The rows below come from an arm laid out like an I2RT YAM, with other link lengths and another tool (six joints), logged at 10 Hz.
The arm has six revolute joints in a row. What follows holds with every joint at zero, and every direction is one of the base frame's. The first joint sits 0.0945 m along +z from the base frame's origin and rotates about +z. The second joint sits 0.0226 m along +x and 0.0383 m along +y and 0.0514 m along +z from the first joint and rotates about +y. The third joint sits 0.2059 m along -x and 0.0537 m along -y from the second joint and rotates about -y. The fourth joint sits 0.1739 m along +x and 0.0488 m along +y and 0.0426 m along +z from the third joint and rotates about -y. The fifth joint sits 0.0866 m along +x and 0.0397 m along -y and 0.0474 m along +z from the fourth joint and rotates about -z. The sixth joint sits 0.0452 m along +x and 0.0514 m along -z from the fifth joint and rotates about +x. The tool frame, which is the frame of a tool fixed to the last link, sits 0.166 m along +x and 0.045 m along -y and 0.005 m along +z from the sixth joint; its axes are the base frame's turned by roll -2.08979, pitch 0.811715 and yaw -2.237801 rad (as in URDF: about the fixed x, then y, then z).
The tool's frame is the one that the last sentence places.
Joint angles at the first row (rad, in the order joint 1, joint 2, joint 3, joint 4, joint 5, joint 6):
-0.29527, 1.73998, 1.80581, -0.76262, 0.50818, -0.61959
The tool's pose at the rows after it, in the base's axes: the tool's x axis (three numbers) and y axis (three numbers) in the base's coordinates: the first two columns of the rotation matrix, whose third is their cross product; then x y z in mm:
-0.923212 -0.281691 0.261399 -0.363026 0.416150 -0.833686 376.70 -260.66 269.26
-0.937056 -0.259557 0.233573 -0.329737 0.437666 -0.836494 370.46 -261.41 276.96
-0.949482 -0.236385 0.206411 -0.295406 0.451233 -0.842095 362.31 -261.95 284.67
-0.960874 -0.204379 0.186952 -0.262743 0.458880 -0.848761 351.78 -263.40 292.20
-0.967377 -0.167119 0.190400 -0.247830 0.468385 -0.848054 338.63 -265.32 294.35
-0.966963 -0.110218 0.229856 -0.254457 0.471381 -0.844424 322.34 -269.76 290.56
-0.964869 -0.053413 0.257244 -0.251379 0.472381 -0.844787 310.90 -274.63 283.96
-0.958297 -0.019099 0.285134 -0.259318 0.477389 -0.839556 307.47 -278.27 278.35
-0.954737 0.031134 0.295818 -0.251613 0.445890 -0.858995 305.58 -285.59 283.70
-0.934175 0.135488 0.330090 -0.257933 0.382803 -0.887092 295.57 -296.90 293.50
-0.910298 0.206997 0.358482 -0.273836 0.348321 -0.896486 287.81 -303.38 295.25
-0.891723 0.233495 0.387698 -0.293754 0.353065 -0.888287 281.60 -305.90 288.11
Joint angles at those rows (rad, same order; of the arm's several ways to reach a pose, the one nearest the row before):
-0.29709, 1.72728, 1.83417, -0.78913, 0.50621, -0.59028
-0.29790, 1.72213, 1.87241, -0.83075, 0.51365, -0.55205
-0.29884, 1.70039, 1.88064, -0.85201, 0.52440, -0.52125
-0.29908, 1.67555, 1.88152, -0.87141, 0.54752, -0.49360
-0.29989, 1.65793, 1.88370, -0.90860, 0.57790, -0.46705
-0.29911, 1.65574, 1.88043, -0.95376, 0.63663, -0.44443
-0.29767, 1.66004, 1.85223, -0.95976, 0.69329, -0.41668
-0.29641, 1.69643, 1.87827, -0.98969, 0.72749, -0.39518
-0.29603, 1.71830, 1.87838, -0.95807, 0.78974, -0.40490
-0.29599, 1.74816, 1.86446, -0.91034, 0.91924, -0.42991
-0.29907, 1.77259, 1.84483, -0.87947, 1.00338, -0.44186
-0.30499, 1.78809, 1.83332, -0.89483, 1.02806, -0.42817

